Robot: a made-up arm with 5 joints.
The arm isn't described. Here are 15 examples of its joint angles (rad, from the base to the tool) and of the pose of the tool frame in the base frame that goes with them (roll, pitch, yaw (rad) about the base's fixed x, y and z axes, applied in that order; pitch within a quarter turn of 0, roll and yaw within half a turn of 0; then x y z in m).
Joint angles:
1: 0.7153 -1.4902 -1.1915 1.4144 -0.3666
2: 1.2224 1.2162 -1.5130 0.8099 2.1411
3: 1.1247 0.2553 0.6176 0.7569 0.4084
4: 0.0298 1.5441 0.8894 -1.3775 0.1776
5: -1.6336 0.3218 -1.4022 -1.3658 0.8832
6: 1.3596 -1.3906 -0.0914 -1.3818 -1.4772
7: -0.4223 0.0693 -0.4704 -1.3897 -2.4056
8: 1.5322 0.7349 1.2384 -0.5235 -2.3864
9: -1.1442 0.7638 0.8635 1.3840 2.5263
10: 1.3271 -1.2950 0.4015 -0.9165 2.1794
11: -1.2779 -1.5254 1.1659 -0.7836 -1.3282
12: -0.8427 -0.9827 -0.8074 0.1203 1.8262
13: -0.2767 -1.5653 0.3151 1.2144 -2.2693
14: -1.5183 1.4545 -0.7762 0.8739 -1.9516
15: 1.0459 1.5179 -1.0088 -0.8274 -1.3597
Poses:
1: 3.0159 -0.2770 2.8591 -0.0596 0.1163 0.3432
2: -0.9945 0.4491 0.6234 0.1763 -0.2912 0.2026
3: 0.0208 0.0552 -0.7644 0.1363 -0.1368 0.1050
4: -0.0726 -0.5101 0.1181 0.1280 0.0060 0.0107
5: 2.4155 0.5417 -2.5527 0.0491 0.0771 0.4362
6: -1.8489 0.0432 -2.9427 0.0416 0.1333 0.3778
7: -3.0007 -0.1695 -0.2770 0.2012 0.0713 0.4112
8: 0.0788 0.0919 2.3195 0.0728 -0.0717 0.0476
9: 1.3613 -0.8961 2.8795 0.0687 0.0341 0.1014
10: 2.9378 -0.1262 -0.3033 0.0685 0.0070 0.4135
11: 2.7210 -0.0800 -0.4697 0.0764 0.0754 0.3338
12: 3.0447 -0.0203 2.2078 -0.0004 -0.0580 0.4612
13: 1.6196 0.7466 -1.2610 0.0944 0.0175 0.3382
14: 0.0169 0.0077 -0.4819 0.0661 0.2303 0.0206
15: 1.8931 -0.1542 -2.6679 0.2245 -0.2647 0.1312
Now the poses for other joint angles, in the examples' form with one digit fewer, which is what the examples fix.
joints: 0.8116 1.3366 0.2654 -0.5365 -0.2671
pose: 0.170 -0.478 -1.169 0.180 -0.113 -0.010
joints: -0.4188 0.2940 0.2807 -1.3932 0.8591
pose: -2.546 -0.490 2.597 0.277 0.104 0.262
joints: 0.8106 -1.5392 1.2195 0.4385 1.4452
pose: -1.450 -0.173 0.739 0.151 -0.082 0.251
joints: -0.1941 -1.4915 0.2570 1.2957 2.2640
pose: -1.494 0.643 1.811 0.100 0.016 0.338
